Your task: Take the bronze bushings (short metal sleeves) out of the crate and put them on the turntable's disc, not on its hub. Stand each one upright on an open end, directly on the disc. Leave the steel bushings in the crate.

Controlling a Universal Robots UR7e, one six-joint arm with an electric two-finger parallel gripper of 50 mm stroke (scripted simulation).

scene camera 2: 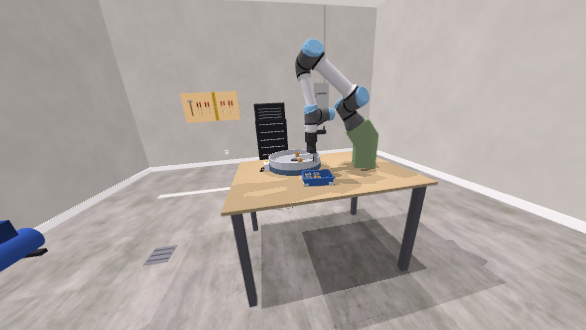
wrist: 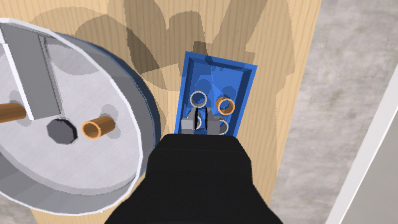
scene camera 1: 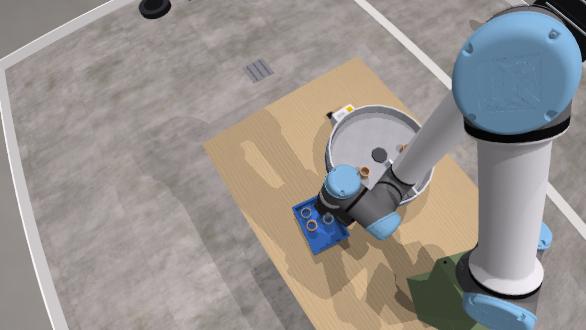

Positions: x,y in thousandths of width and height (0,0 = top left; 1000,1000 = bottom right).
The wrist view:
my gripper: 506,511
turntable: 134,676
blue crate: 546,346
